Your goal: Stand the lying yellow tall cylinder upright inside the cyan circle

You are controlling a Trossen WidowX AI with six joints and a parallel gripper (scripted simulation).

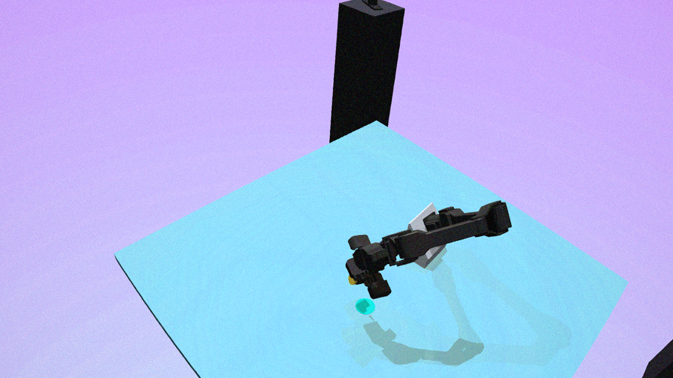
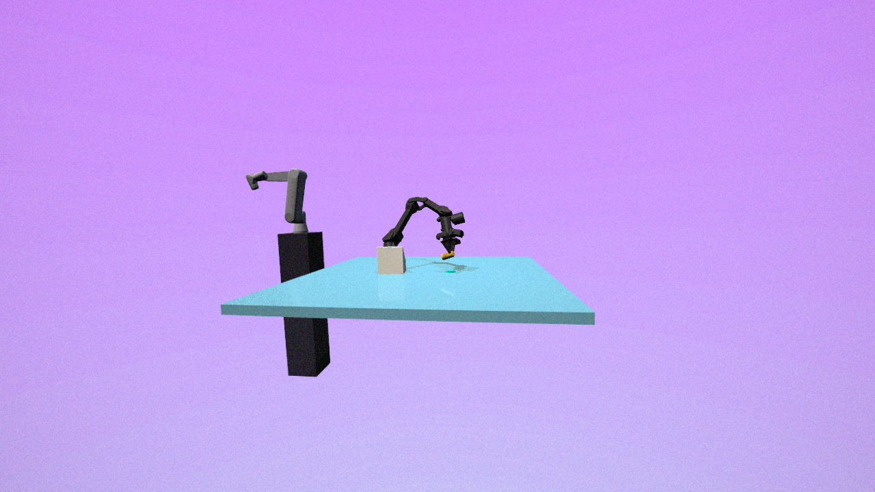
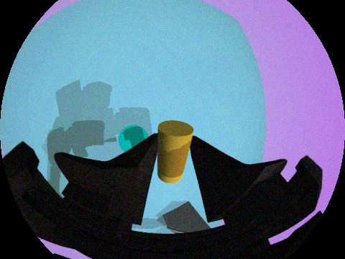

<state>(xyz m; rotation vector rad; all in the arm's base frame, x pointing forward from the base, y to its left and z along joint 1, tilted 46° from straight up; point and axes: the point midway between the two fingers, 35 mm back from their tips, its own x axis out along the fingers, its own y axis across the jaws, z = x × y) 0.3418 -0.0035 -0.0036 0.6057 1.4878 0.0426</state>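
Right now the cyan circle is 1 cm behind my gripper tip, 5 cm to the left of it and 10 cm below it. The rest, counted from my gripper tip: yellow cylinder 2 cm behind, 1 cm to the left, 1 cm below.
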